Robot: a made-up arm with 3 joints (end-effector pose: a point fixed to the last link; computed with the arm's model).
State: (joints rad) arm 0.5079 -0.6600 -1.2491
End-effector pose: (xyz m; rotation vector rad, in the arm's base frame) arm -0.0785 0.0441 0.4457 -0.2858 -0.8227 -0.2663
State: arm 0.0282 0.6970 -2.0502
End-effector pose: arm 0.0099 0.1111 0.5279 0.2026 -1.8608 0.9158
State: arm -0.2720 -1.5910 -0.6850
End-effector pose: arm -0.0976 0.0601 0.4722 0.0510 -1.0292 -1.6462
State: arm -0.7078 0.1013 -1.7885
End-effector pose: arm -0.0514 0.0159 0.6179 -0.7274 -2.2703 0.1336
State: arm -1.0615 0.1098 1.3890
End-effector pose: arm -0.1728 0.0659 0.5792 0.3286 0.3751 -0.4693
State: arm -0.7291 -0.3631 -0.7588
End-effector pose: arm -0.0775 0.0110 0.5462 -0.2674 -1.4417 -0.5732
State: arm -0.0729 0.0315 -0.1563
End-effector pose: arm -0.0824 0.0482 0.4922 -0.0484 -0.2108 0.0200
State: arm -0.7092 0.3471 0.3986
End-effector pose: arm -0.1141 0.0359 0.5503 -0.2039 -0.1421 -0.1197
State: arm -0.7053 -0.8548 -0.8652
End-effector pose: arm -0.0875 0.0124 0.5278 -0.1841 -1.5603 -1.0801
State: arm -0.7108 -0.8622 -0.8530
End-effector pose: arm -0.0878 0.0130 0.5274 -0.1723 -1.5563 -1.0893
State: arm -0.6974 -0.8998 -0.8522
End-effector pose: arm -0.0881 0.0142 0.5248 -0.1608 -1.5444 -1.1235
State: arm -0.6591 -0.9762 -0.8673
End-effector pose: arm -0.0885 0.0164 0.5192 -0.1536 -1.5213 -1.1899
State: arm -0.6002 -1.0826 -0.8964
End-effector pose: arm -0.0896 0.0194 0.5114 -0.1570 -1.4863 -1.2810
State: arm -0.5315 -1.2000 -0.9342
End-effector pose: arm -0.0917 0.0231 0.5028 -0.1759 -1.4431 -1.3800
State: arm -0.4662 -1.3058 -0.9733
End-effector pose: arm -0.0943 0.0266 0.4952 -0.2077 -1.4001 -1.4667
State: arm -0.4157 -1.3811 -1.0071
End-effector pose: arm -0.0968 0.0292 0.4898 -0.2429 -1.3672 -1.5254
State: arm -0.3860 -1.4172 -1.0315
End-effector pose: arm -0.0984 0.0303 0.4870 -0.2712 -1.3509 -1.5504
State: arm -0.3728 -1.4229 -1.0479
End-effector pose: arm -0.0990 0.0301 0.4863 -0.2906 -1.3487 -1.5502
